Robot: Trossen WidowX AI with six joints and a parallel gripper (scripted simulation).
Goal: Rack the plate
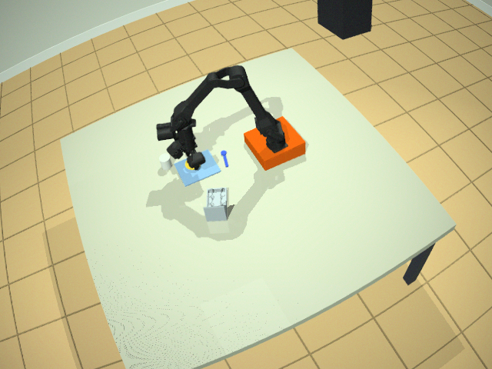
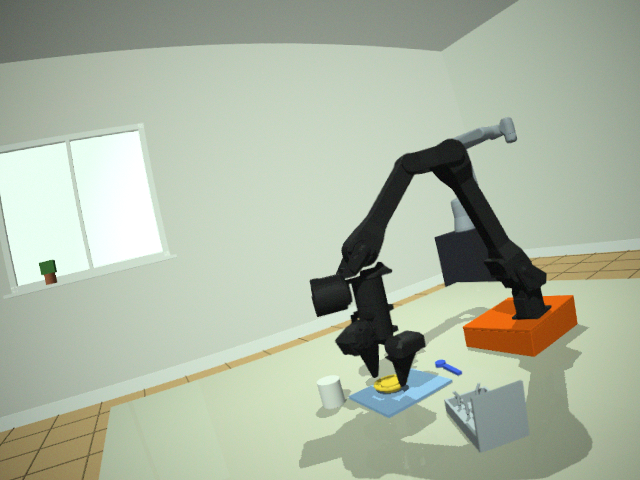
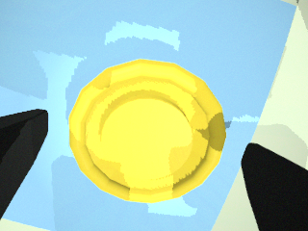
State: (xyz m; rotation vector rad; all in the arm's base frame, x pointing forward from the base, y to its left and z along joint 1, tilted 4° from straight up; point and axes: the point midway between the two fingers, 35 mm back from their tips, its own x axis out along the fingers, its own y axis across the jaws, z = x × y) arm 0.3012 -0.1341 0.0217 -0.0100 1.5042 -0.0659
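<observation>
The yellow plate is 10 mm below my gripper tip. Round my gripper tip: white cup (90 mm ahead, 70 mm to the right); then light blue mat (10 mm behind, 10 mm to the left, 20 mm below); then blue spoon (120 mm behind, 30 mm to the left, 20 mm below).
</observation>
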